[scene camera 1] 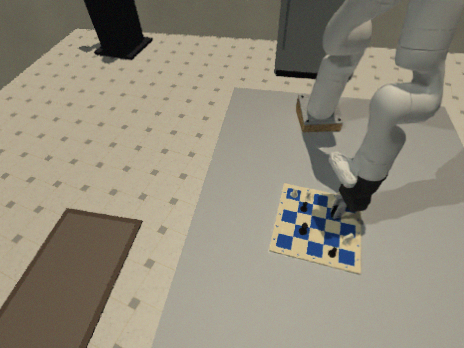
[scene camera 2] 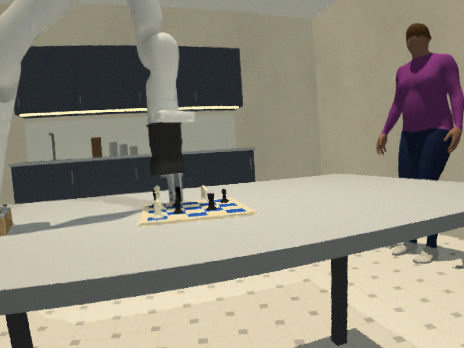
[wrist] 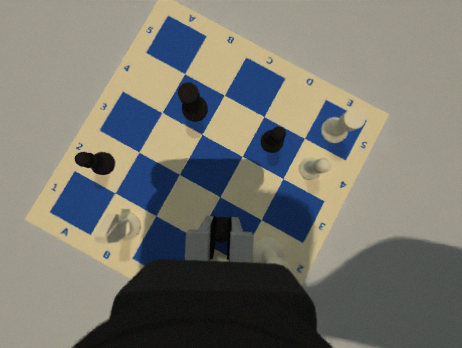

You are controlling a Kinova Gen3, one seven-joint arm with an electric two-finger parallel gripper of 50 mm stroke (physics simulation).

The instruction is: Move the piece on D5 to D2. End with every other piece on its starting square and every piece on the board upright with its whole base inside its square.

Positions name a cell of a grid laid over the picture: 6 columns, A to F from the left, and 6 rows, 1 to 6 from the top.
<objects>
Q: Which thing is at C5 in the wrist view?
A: The gripper.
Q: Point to a chessboard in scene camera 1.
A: E5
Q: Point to a chessboard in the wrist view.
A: C3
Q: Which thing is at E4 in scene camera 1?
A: The gripper.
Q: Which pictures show the gripper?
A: Scene camera 1, scene camera 2 and the wrist view: all of them.
</objects>
